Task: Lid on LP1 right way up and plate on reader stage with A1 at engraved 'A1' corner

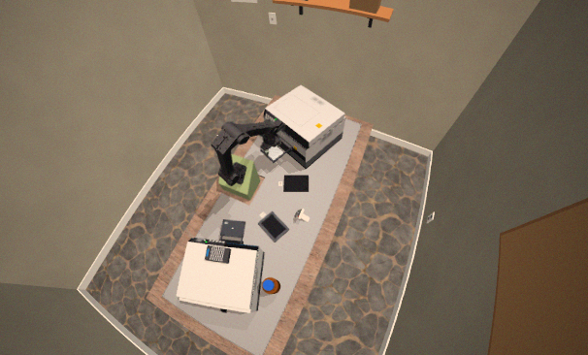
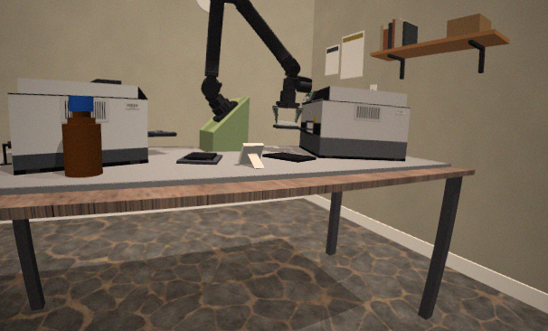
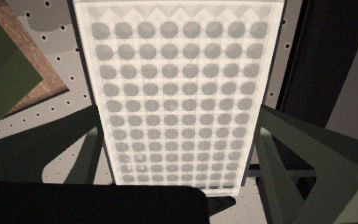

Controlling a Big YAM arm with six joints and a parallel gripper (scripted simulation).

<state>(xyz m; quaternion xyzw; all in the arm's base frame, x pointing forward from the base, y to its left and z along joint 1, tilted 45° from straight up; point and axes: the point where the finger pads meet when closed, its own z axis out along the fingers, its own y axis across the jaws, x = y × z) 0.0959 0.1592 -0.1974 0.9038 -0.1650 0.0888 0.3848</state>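
The lidded white well plate is right at my hand. Also, from my hand: black pad 220 mm ahead, 100 mm to the right, 120 mm below; dark lid 220 mm ahead, 420 mm to the right, 110 mm below; grey pad 220 mm ahead, 420 mm to the right, 120 mm below.
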